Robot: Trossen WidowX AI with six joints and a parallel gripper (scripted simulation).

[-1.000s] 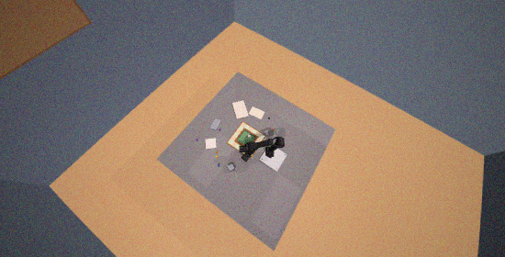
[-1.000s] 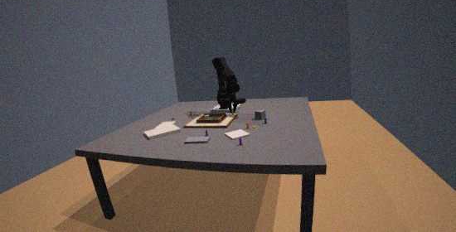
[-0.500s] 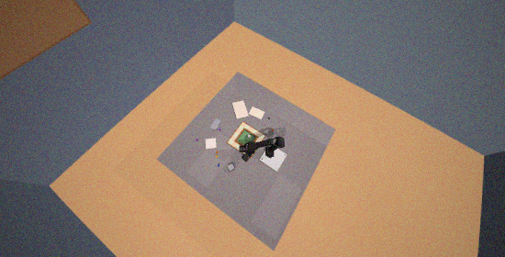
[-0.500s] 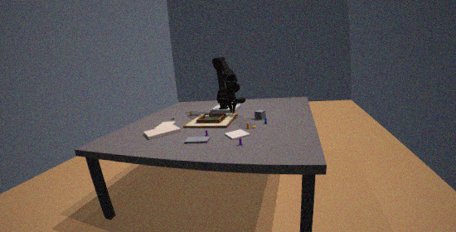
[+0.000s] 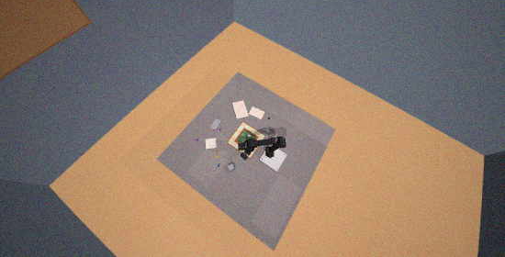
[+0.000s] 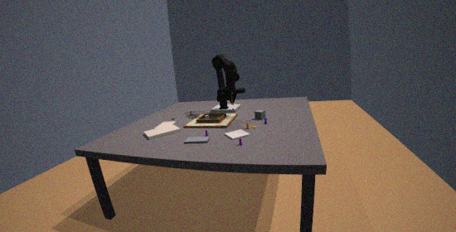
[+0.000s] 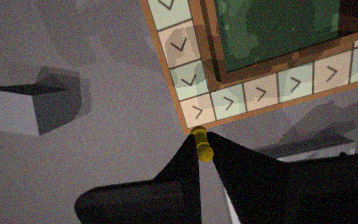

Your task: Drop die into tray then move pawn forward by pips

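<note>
The white die lies 90 mm ahead of my gripper tip, 160 mm to the right of it and 70 mm below it. From my gripper tip the other things lie so: green dice tray 100 mm ahead, 130 mm to the right, 90 mm below; then grey cube 80 mm ahead, 190 mm to the left, 70 mm below; then yellow pawn 10 mm above.
</note>
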